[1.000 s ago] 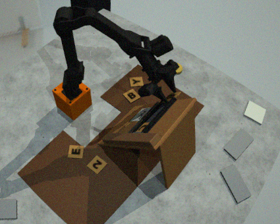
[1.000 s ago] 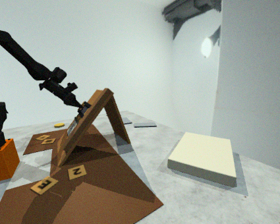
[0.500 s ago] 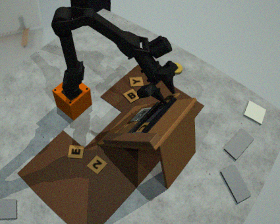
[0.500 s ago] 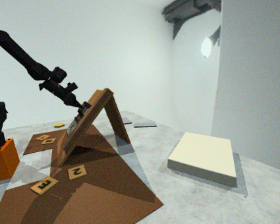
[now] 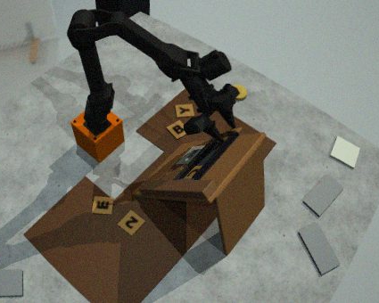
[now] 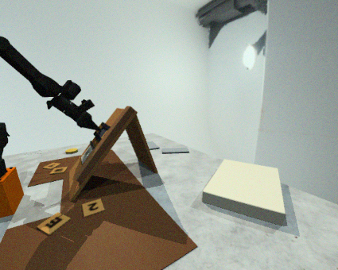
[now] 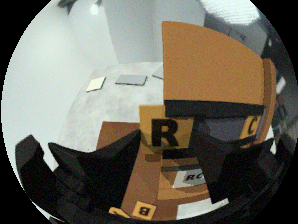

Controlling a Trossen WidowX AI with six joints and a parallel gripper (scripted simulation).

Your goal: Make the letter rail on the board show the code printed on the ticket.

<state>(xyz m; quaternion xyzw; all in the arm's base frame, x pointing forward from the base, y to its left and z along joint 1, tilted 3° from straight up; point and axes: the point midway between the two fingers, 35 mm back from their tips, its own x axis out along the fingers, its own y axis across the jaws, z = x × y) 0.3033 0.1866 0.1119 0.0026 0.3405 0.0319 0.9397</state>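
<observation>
Now: the white ticket 80 mm below my gripper tip, 70 mm to the right of it and 60 mm behind it. Round my gripper tip: yellow disc: 310 mm to the left, 170 mm below, 160 mm behind; then cream plate: 370 mm to the left, 290 mm ahead, 170 mm below; then letter tile: right at my gripper tip.
</observation>
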